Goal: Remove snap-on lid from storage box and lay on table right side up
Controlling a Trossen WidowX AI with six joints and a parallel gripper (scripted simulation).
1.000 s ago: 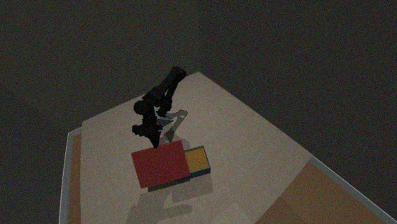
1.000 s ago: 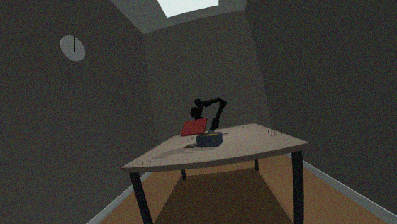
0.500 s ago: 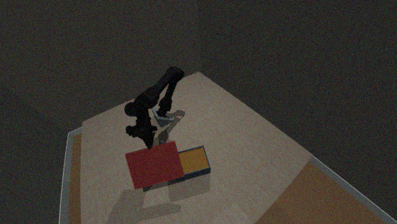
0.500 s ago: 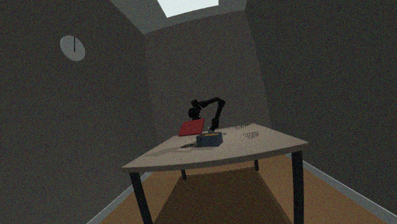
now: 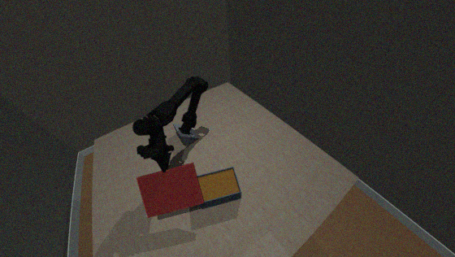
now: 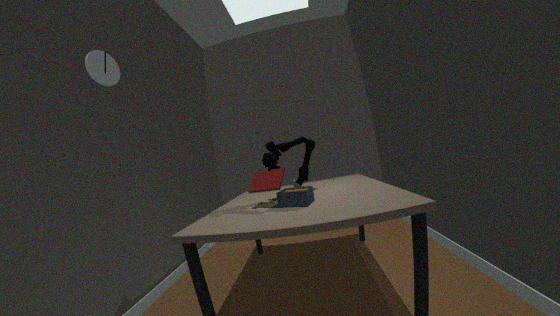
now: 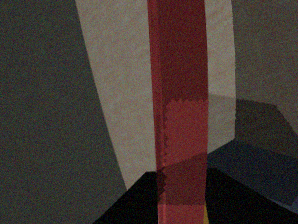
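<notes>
The lid is 60 mm ahead of my gripper tip, 20 mm to the right of it and 50 mm below it. The rest, counted from my gripper tip: blue storage box 120 mm ahead, 160 mm to the left, 180 mm below.
</notes>
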